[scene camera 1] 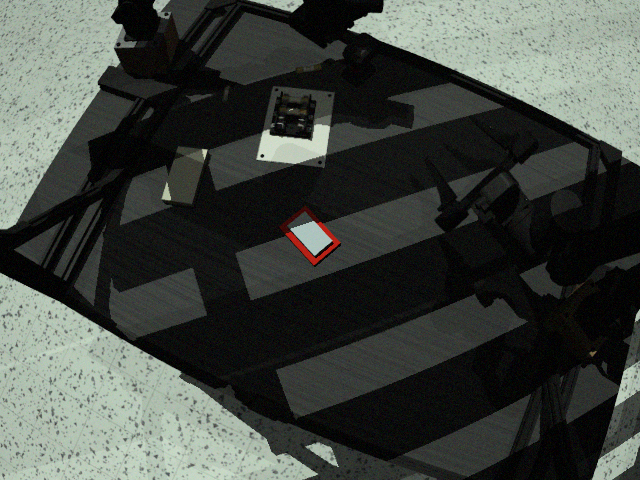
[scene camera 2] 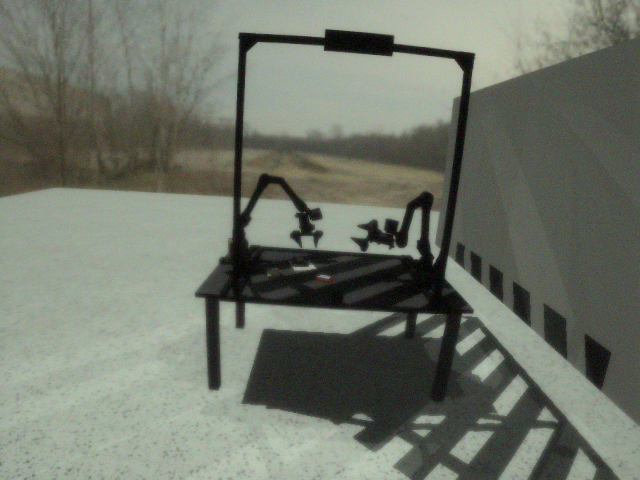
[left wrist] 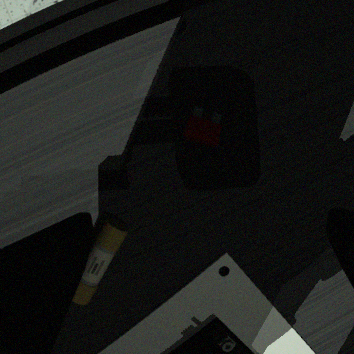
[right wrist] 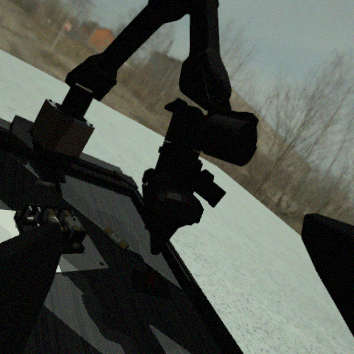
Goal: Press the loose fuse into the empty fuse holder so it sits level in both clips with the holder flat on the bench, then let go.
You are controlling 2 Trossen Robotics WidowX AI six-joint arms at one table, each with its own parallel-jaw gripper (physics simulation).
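Frame: origin at the left arm's base, x back, y right, z up, level; metres.
Seen in the pictures: left gripper, fingertip midpoint: [scene camera 1: 341, 57] [scene camera 2: 308, 247] [left wrist: 210, 222] [right wrist: 150, 240]; right gripper, fingertip midpoint: [scene camera 1: 447, 137] [scene camera 2: 354, 231] [right wrist: 183, 230]; left arm's base, origin of the base link: [scene camera 1: 142, 29] [right wrist: 70, 112]; right arm's base, origin of the base link: [scene camera 1: 592, 317] [scene camera 2: 425, 269].
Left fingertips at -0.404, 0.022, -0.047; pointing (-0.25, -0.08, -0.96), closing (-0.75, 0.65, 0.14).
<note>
Pixels of each thing's middle, then the offset from my left fingertips to it, as dx, dy, dz. "spot": a spot on its surface instead.
- loose fuse, body centre: [left wrist: 97, 261] [right wrist: 115, 238] [scene camera 1: 308, 68] +0.065, -0.006, -0.054
- black fuse holder, surface spot: [scene camera 1: 293, 116] spot: +0.081, +0.118, -0.051
- small red part, body centre: [left wrist: 203, 125] [right wrist: 152, 279] -0.033, -0.022, -0.059
- khaki block, body centre: [scene camera 1: 185, 175] [scene camera 2: 272, 273] +0.265, +0.257, -0.054
- red-rimmed pale tray, body centre: [scene camera 1: 309, 234] [scene camera 2: 323, 277] +0.029, +0.348, -0.055
- small pale piece, body centre: [scene camera 1: 226, 93] [right wrist: 44, 183] +0.221, +0.068, -0.056
The loose fuse [scene camera 1: 308, 68] [left wrist: 100, 265] [right wrist: 116, 238], yellow-ended with a pale label, lies on the bench beside the white plate [scene camera 1: 299, 152] [left wrist: 165, 307]. The black fuse holder [scene camera 1: 293, 116] [right wrist: 52, 222] stands on that plate with fuses in some clips; which place is empty cannot be told. In the left wrist view a corner of the holder [left wrist: 215, 340] shows at the bottom edge. My left gripper [scene camera 2: 307, 245] [left wrist: 210, 222] is open and empty above the bench, near the fuse and the plate's far side. My right gripper [scene camera 1: 451, 139] [scene camera 2: 356, 232] is open, empty and raised at the right.
A small red part [left wrist: 202, 131] [right wrist: 152, 280] lies in shadow beyond the fuse. A khaki block [scene camera 1: 186, 175] lies left of the plate. A red-rimmed pale tray [scene camera 1: 299, 243] lies mid-bench. A small pale piece [scene camera 1: 225, 93] is left of the plate. Frame bars cross the bench's left side.
</note>
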